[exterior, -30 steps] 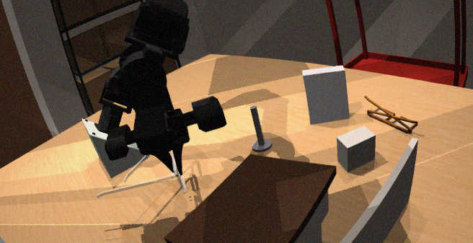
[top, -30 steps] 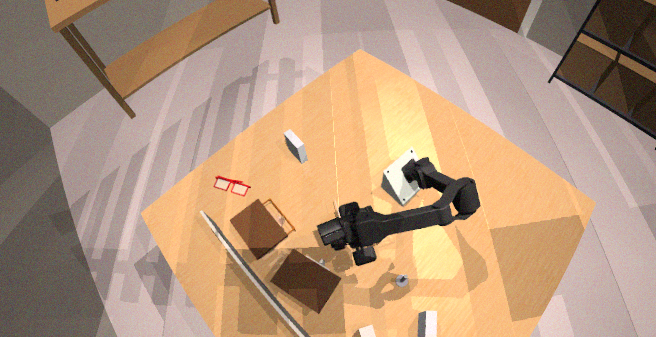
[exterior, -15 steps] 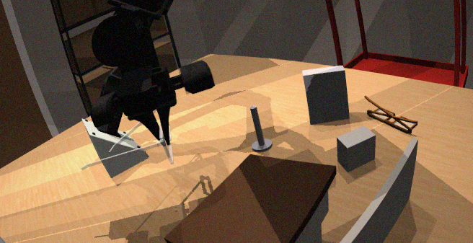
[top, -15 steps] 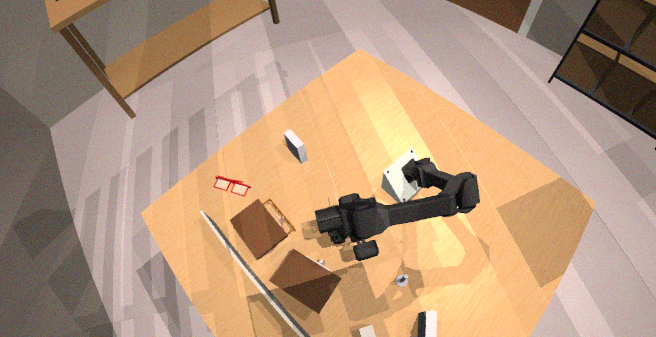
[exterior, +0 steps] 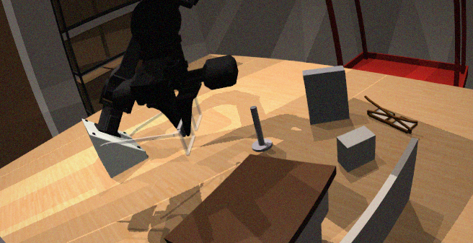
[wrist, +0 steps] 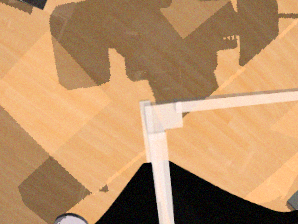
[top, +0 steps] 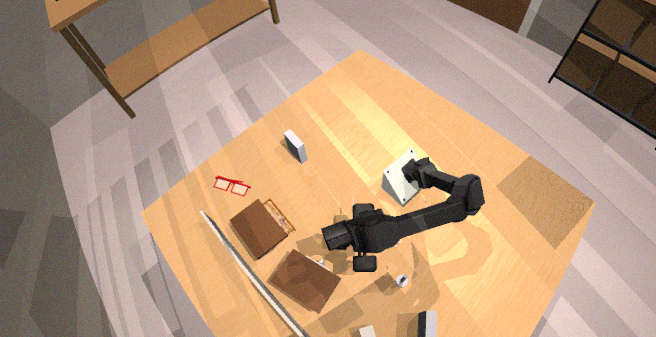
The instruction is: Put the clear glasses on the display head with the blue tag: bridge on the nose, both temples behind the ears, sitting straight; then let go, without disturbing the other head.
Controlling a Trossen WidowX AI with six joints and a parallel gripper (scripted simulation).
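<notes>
My gripper tip is now 15 cm to the right of the grey post, 9 cm above it and 3 cm past it. Round my gripper tip: long grey bar (31 cm ahead, 14 cm to the right, 6 cm below); then grey cube (20 cm to the left, 16 cm ahead, 9 cm below).
</notes>
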